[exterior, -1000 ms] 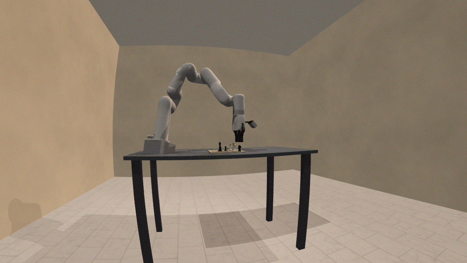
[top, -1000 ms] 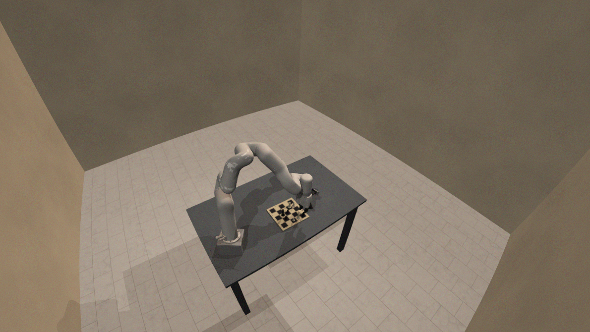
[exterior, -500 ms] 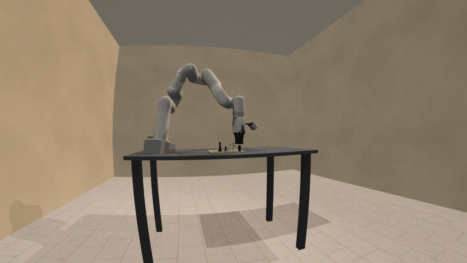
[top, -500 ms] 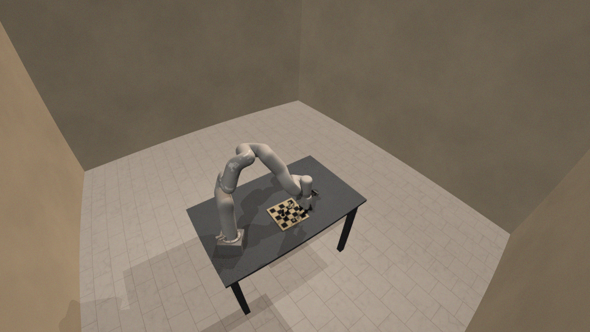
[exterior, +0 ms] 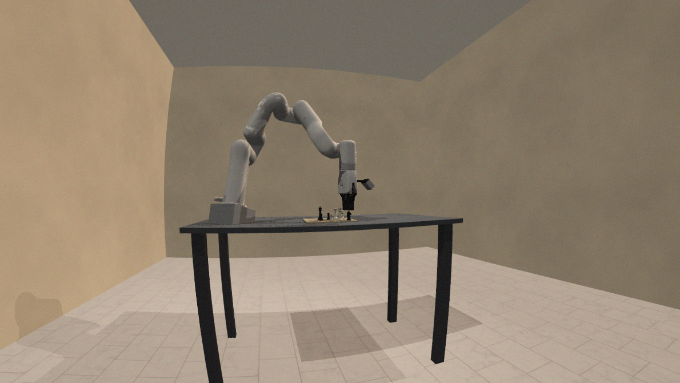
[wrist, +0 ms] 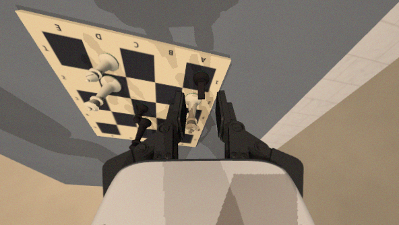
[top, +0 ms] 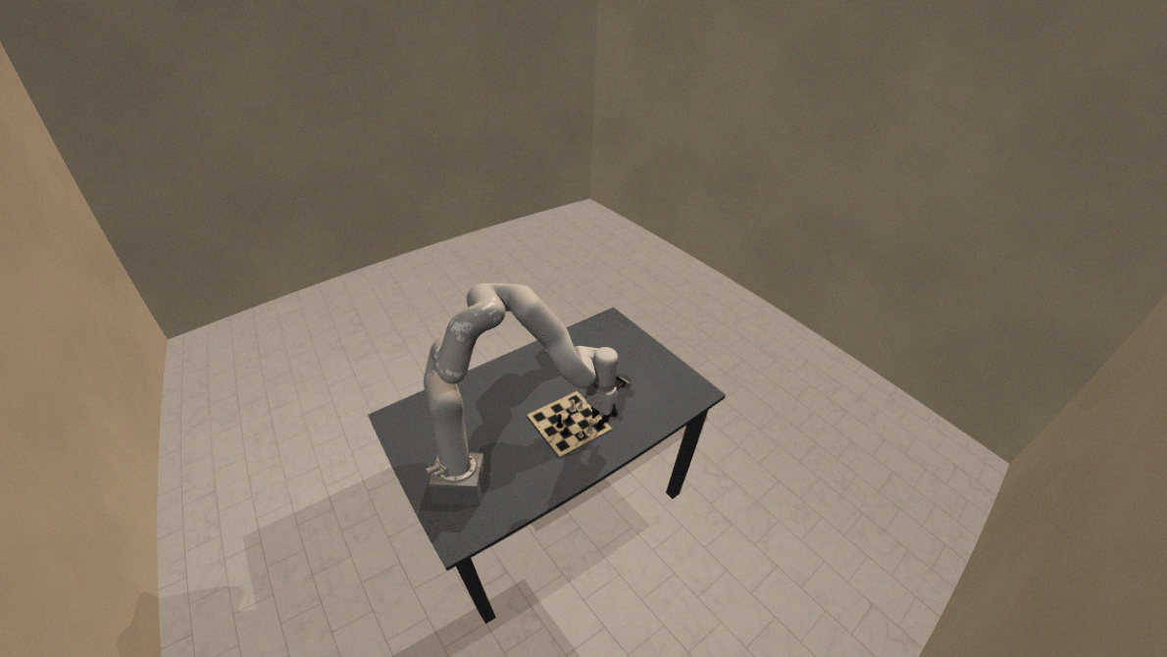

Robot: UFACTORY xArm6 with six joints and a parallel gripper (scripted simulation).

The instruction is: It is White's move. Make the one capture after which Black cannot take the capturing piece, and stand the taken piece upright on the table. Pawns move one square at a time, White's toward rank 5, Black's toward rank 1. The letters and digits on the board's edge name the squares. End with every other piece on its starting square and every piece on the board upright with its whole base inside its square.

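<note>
Now: hand 40 mm past the white bishop, 10 mm to the right of it and 30 mm above it. From my hand the other things lie so: chessboard (70 mm behind, 90 mm to the left, 70 mm below); white pawn (80 mm behind, 10 mm to the left, 50 mm below).
</note>
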